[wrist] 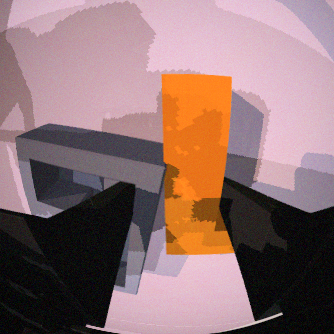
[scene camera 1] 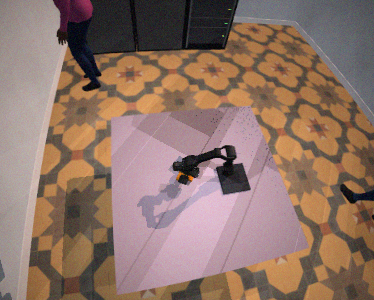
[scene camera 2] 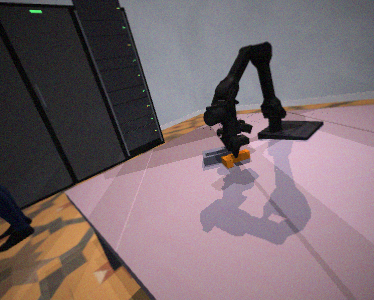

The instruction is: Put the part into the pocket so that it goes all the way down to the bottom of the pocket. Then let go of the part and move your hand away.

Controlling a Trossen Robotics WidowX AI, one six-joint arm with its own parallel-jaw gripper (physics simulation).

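Frame: origin at the arm's base, x ahead, y left, z up, level; millimetres.
Seen in the pictures: gripper, fingertip midpoint: (wrist: 176, 184) (scene camera 1: 185, 175) (scene camera 2: 233, 155); arm's base, origin of the base link: (scene camera 1: 227, 172) (scene camera 2: 275, 129).
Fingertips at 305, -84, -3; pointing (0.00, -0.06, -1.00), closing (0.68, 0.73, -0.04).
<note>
Pixels of each thing's top centre, then the offset from my fingertips to it, as dx, dy, dz. Level surfaces: height alone.
- orange part, middle of its top: (wrist: 222, 189) (scene camera 2: 236, 154) +14, +20, +11
- dark grey pocket block, middle of its top: (wrist: 82, 243) (scene camera 2: 218, 150) -13, -75, +16
- pale pink table top, its level: dz -21
The orange part (scene camera 1: 179, 177) (scene camera 2: 243, 156) (wrist: 197, 115) is a long L-shaped block, low at the mat. The dark grey pocket block (scene camera 2: 212, 158) (wrist: 90, 152) stands close beside it, on the left in the wrist view; its recess is partly covered by the left finger. My gripper (scene camera 1: 185, 179) (scene camera 2: 236, 153) (wrist: 176, 184) is low over the part, its fingers partly closed but apart. In the wrist view the right finger overlaps the part's right edge near its foot. A gap shows between the left finger and the part. The left finger is over the pocket block's wall.
The arm's dark base plate (scene camera 1: 240, 186) (scene camera 2: 291, 131) stands on the pale pink table top (scene camera 1: 150, 270) (scene camera 2: 165, 260). Dark server cabinets (scene camera 1: 162, 25) (scene camera 2: 45, 95) stand behind. A person in a pink top (scene camera 1: 75, 11) is at the upper left in the first scene view.
</note>
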